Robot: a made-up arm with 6 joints.
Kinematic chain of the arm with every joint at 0, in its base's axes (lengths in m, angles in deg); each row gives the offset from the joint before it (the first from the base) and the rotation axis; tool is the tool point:
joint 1: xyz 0 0 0.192 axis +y
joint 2: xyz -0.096 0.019 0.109 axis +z
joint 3: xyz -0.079 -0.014 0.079 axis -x
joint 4: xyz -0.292 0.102 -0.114 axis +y
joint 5: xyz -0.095 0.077 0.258 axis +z
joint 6: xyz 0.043 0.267 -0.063 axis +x
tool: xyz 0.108 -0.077 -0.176
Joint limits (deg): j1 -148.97..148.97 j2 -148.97..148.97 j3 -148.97..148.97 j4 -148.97..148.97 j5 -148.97..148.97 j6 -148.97..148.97
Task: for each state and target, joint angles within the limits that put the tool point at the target. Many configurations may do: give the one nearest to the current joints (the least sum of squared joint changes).
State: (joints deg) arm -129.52 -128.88 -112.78 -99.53 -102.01 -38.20
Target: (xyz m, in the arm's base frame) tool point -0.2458 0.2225 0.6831
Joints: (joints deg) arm -86.69 -141.96 -109.92 -97.30 -112.43 -73.00
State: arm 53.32 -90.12 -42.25 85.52 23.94 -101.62
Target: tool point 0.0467 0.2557 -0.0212
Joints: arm 72.96 -72.36 -15.97 121.84 10.21 -101.05
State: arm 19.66 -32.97 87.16 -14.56 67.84 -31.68
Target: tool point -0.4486 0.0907 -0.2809
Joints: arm -30.13 -18.94 89.08 -18.19 63.39 -23.74
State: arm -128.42 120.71 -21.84 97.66 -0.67 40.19
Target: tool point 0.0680 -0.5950 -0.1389
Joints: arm -132.08 127.35 -18.90 101.19 -3.36 45.16
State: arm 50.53 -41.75 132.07 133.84 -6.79 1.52
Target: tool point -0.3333 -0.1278 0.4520
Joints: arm 62.13 -20.31 118.48 145.45 53.77 6.04
